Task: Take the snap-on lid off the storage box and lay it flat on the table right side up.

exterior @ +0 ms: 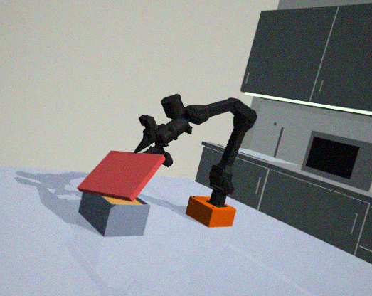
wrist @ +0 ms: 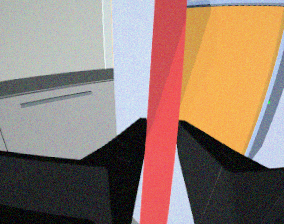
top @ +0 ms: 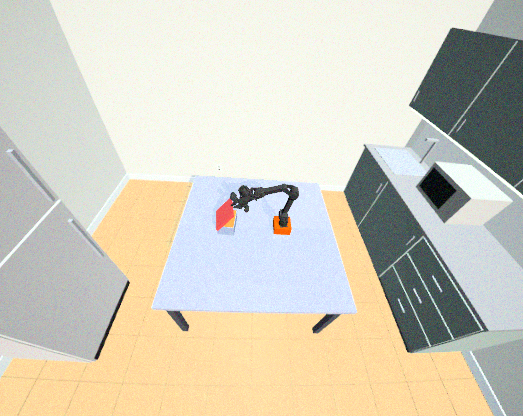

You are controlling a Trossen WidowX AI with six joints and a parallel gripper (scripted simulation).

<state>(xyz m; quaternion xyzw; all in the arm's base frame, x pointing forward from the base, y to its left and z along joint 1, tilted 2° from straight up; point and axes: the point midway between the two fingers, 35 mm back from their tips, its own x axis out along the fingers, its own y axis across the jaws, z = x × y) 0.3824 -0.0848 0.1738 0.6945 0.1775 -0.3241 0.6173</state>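
My gripper tip is now 6 cm short of the red lid, 1 cm to the right of it and 5 cm above it. The rest, counted from my gripper tip: grey storage box: 4 cm ahead, 1 cm to the right, 18 cm below.
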